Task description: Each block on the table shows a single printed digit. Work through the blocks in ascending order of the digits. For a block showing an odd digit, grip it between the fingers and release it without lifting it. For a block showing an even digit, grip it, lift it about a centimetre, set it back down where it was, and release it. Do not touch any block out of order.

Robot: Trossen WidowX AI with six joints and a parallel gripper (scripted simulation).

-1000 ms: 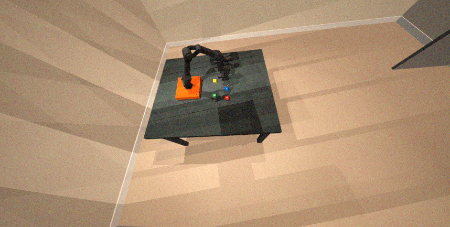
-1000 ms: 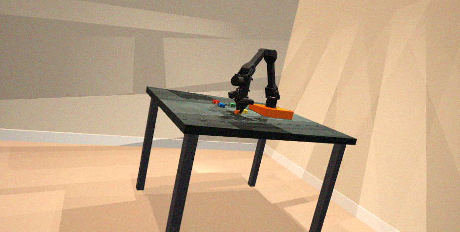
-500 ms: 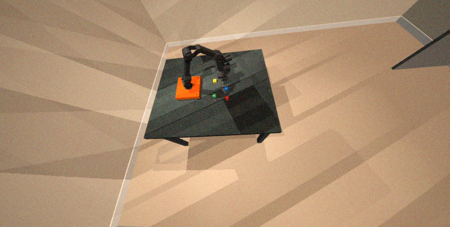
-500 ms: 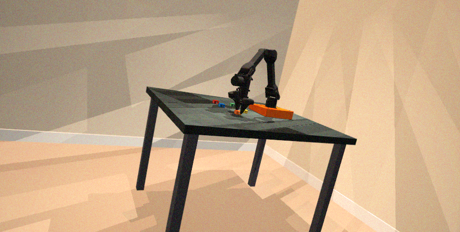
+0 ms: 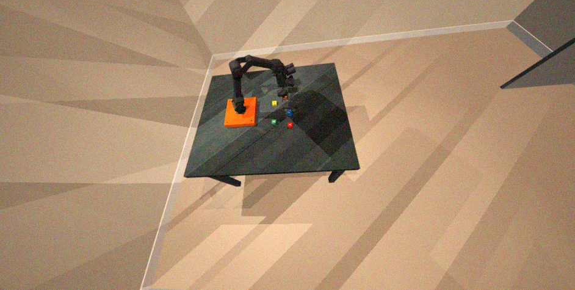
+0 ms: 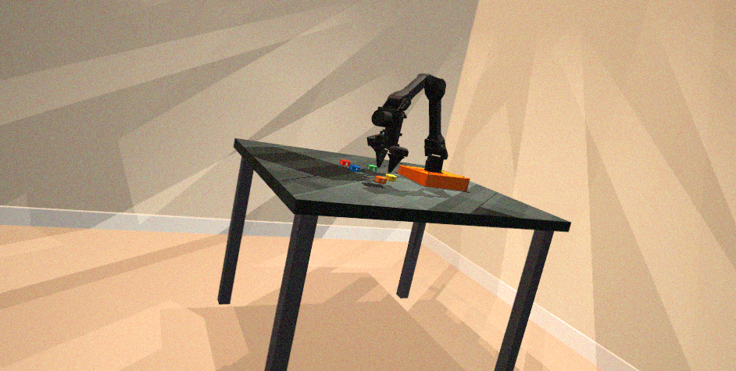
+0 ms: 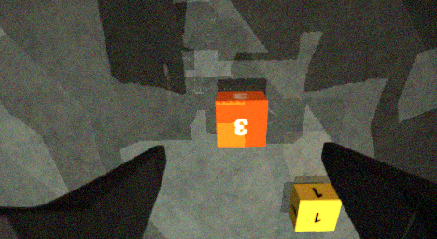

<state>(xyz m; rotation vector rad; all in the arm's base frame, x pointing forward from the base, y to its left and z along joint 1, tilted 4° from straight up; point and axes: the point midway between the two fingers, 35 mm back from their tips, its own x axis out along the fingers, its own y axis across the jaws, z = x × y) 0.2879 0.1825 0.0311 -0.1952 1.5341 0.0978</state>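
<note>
The orange block is 4 cm below my gripper tip. Also, from my gripper tip: yellow block 7 cm to the right, 6 cm behind, 4 cm below; then blue block 15 cm to the right, 6 cm ahead, 4 cm below; then green block 24 cm to the right, 4 cm below, 3 cm behind.
</note>
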